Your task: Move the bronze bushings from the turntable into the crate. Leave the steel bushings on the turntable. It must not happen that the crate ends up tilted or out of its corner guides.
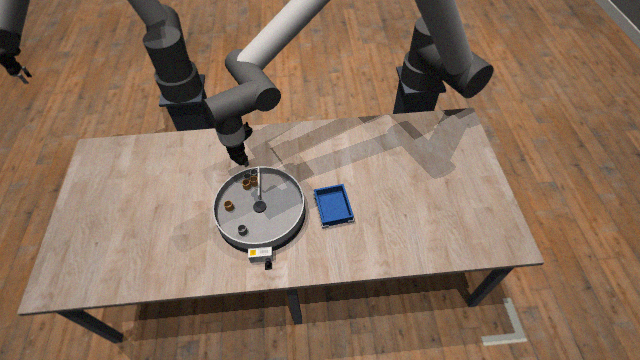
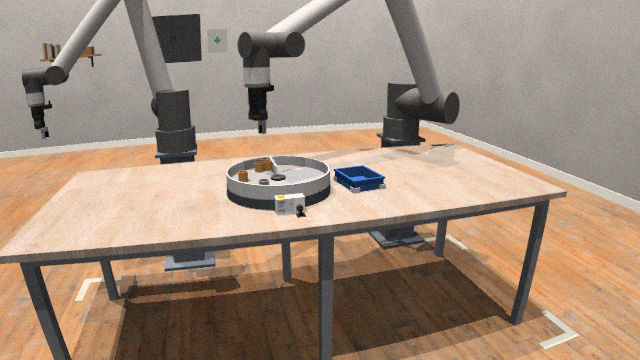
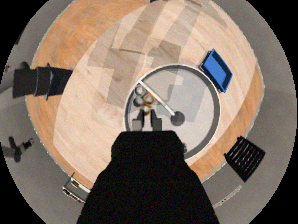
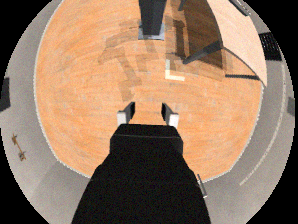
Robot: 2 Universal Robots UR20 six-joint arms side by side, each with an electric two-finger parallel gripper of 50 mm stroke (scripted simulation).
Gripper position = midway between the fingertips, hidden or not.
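There is a blue crate (image 1: pixel 334 207), and I see it again in image 2 (image 2: pixel 362 177) and in image 3 (image 3: pixel 216 67). In image 4 the crate is out of frame. As for my grippers, my left gripper (image 3: pixel 147 114) is in sight, and so is my right gripper (image 4: pixel 148 107).
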